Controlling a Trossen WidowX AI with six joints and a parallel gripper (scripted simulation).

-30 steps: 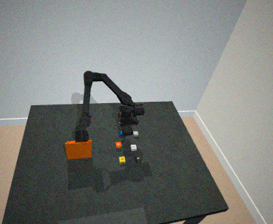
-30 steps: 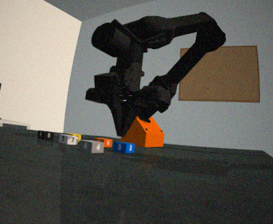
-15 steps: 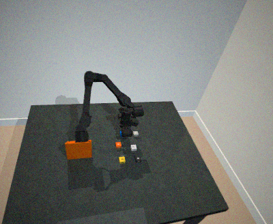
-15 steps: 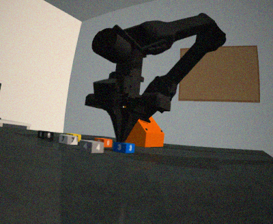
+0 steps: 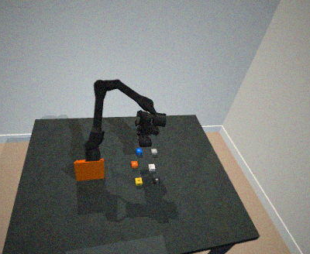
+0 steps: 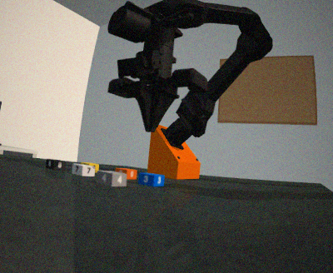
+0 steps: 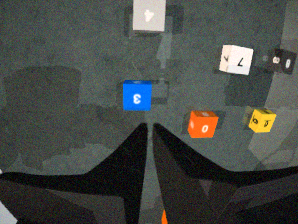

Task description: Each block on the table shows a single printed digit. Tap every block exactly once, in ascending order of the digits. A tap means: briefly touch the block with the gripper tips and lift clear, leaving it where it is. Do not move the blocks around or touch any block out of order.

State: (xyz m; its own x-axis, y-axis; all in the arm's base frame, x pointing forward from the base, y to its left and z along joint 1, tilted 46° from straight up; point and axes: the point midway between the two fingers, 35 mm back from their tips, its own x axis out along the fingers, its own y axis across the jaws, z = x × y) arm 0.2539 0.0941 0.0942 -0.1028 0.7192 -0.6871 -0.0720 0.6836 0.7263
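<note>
Now: gripper tip 90 mm short of the grey block, 80 mm above it and 10 mm to the right of it. Round my gripper tip: blue block (80 mm below, 10 mm to the left); then white block (110 mm to the right, 80 mm below, 60 mm ahead); then orange block (90 mm to the right, 80 mm below, 40 mm behind).
</note>
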